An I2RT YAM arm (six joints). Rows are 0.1 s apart.
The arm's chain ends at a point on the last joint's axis. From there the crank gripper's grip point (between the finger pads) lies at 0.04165 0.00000 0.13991 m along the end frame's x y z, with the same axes.
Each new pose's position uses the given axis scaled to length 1; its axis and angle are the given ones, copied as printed.
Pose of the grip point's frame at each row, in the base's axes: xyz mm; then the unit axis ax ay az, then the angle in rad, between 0 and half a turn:
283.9 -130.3 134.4 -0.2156 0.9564 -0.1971 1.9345
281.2 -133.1 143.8 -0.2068 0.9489 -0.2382 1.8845
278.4 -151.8 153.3 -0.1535 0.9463 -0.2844 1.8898
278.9 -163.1 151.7 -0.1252 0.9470 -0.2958 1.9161
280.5 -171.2 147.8 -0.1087 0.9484 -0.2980 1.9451
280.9 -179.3 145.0 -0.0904 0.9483 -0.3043 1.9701
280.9 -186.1 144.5 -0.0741 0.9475 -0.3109 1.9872
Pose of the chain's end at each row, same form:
163.0 -103.4 211.6 -0.2156 0.9564 -0.1971 1.9345
156.4 -99.1 211.5 -0.2068 0.9489 -0.2382 1.8845
156.4 -103.5 217.3 -0.1535 0.9463 -0.2844 1.8898
160.5 -108.9 217.7 -0.1252 0.9470 -0.2958 1.9161
165.4 -113.9 216.9 -0.1087 0.9484 -0.2980 1.9451
169.0 -118.3 216.2 -0.0904 0.9483 -0.3043 1.9701
171.7 -121.7 216.8 -0.0741 0.9475 -0.3109 1.9872

